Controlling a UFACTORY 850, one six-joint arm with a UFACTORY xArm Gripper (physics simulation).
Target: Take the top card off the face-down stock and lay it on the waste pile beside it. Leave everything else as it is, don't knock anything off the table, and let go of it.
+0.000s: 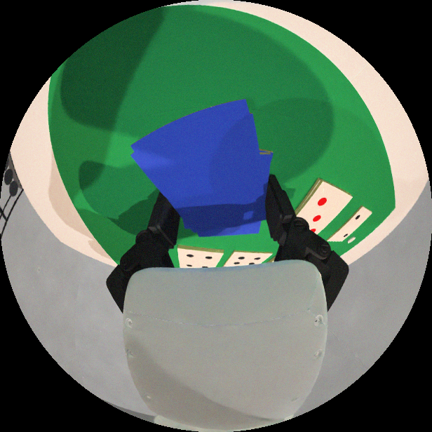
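My gripper [218, 191] is shut on the top blue card [200, 155], with a black finger at each side edge near the card's lower part. The card is turned and looks raised at its far end. A second blue edge shows slightly offset along its sides, so more than one card may be shifted. The face-down stock [266, 162] lies underneath, mostly hidden; its right corner shows. A thick face-up pile with red spots [332, 197], which looks like the waste pile, lies to the right, beyond the right finger, partly hidden by it.
A face-up card with black spots [357, 220] lies right of the red-spotted pile. Two more face-up cards [200, 253] [247, 258] lie close below the stock, partly covered by the gripper body. The green mat [200, 60] has a pale surface [395, 110] around it.
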